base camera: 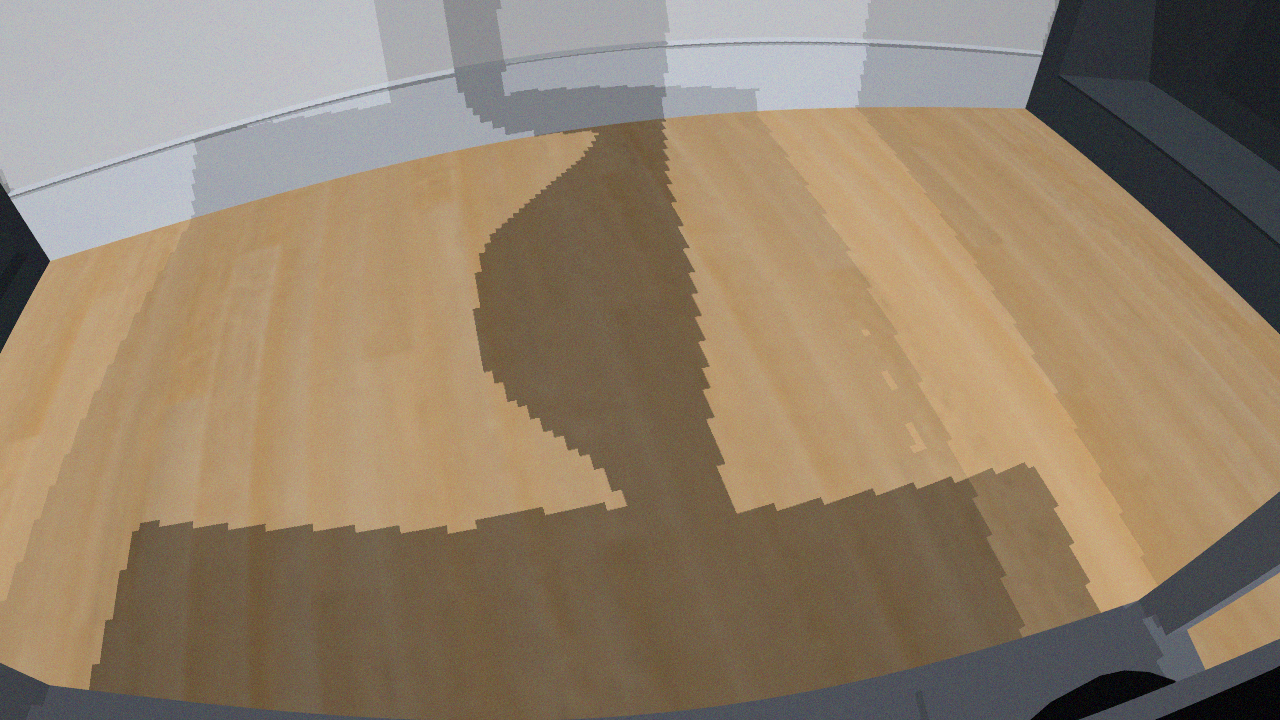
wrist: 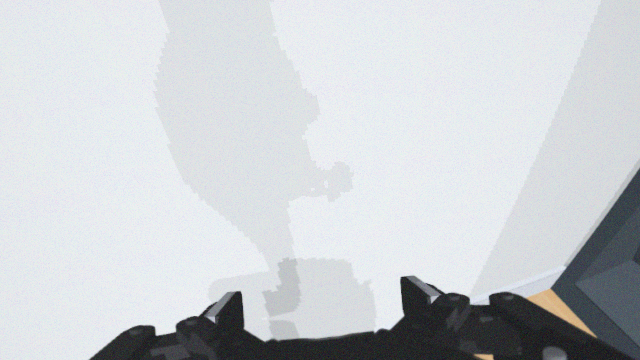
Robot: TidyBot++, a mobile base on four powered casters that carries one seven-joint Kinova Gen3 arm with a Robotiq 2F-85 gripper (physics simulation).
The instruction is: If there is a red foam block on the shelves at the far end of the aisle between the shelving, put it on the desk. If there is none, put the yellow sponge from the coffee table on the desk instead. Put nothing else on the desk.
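Places are measured from the arm's base along level axes (x ahead, y left, z up), in centimetres.
Pixels of known places: gripper, fingertip midpoint: (wrist: 322,302).
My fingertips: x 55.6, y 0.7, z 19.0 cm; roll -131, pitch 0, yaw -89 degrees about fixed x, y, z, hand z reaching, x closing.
Behind a point stands the place of what it marks.
My gripper (wrist: 322,302) {x 55.6, y 0.7, z 19.0 cm} is open, with no object between its fingers, and faces a white wall. Dark shelving (base camera: 1172,152) {x 62.2, y -70.5, z -32.1 cm} (wrist: 607,280) {x 81.0, y -75.2, z -32.1 cm} stands at the right in both views. The parts of it that show bear no visible object. A red foam block, the yellow sponge, the coffee table and the desk do not show in either view.
A pale wall (base camera: 223,62) {x 68.2, y 32.8, z -24.4 cm} (wrist: 425,125) {x 76.8, y -12.9, z 18.3 cm} with a light baseboard (base camera: 760,76) {x 77.0, y -20.7, z -35.2 cm} closes off the space ahead. Another dark unit (base camera: 13,268) {x 55.9, y 59.3, z -36.1 cm} shows at the left edge. My shadow falls on the wooden floor (base camera: 358,358) {x 42.8, y 15.7, z -39.7 cm} and on the wall.
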